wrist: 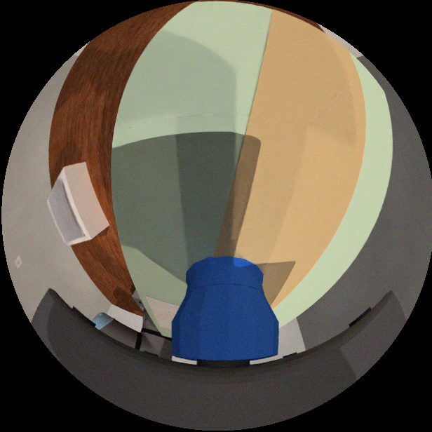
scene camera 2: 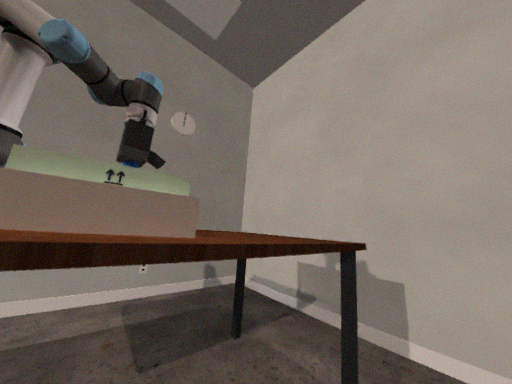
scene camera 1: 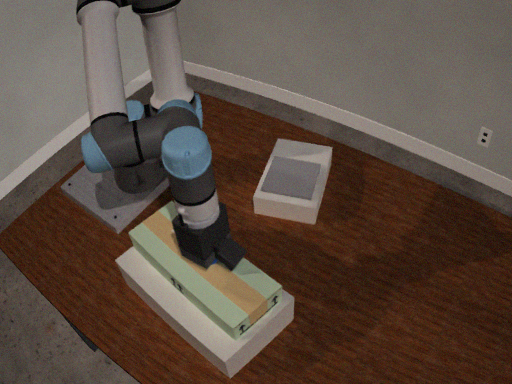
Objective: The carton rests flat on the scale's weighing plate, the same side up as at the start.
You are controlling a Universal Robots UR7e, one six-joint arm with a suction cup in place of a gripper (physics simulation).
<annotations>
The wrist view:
my suction cup: 224, 315
white scale: 73, 205
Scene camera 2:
white block: 47, 203
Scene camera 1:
white block: 162, 297
white scale: 292, 185
</annotations>
